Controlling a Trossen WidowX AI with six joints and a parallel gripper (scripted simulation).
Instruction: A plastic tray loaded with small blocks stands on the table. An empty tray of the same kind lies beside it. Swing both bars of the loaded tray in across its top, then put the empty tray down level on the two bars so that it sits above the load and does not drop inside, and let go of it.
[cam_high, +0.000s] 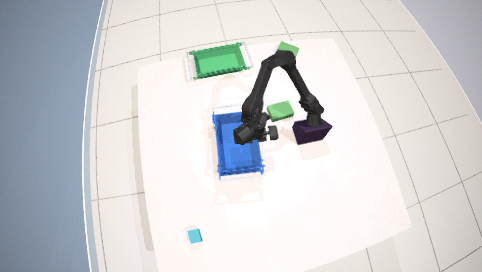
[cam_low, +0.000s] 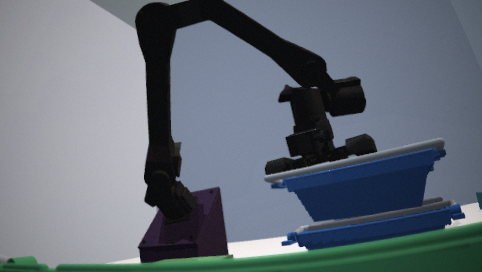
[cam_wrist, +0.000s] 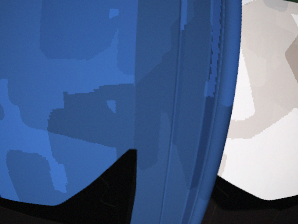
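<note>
Right now my gripper tip is 8 cm short of the blue tray, 1 cm to the left of it and 3 cm below it. Also, from my gripper tip: cyan block 37 cm ahead, 34 cm to the left, 6 cm below.
</note>
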